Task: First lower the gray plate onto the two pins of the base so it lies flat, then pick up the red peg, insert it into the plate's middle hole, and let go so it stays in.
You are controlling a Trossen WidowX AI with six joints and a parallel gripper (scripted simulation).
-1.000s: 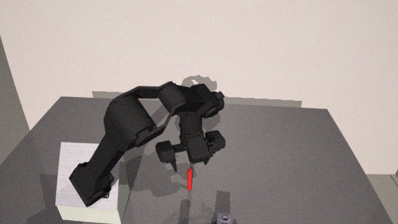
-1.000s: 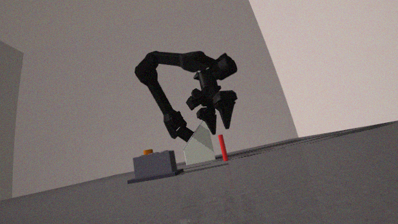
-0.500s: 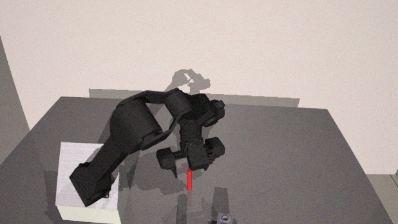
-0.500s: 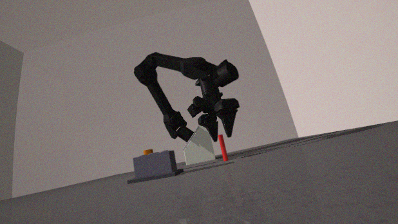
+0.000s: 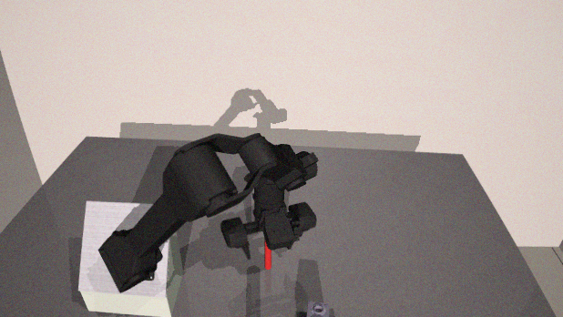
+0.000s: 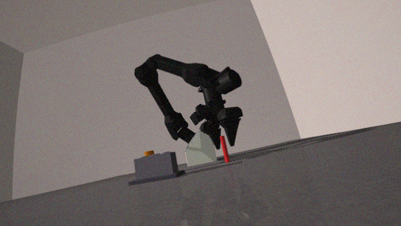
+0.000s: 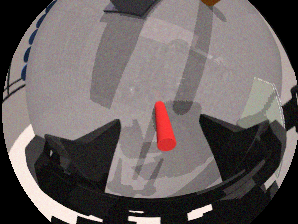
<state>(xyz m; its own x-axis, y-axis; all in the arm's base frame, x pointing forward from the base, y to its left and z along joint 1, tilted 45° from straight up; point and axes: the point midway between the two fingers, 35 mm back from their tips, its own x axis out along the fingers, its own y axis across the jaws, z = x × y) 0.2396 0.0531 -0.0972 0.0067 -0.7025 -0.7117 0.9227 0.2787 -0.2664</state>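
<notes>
Now: gripper tip right at the red peg. The rest, counted from my gripper tip: dark base (9 cm ahead, 19 cm to the right, 3 cm below); then gray plate (9 cm ahead, 19 cm to the right); then small orange block (2 cm behind, 24 cm to the right).
</notes>
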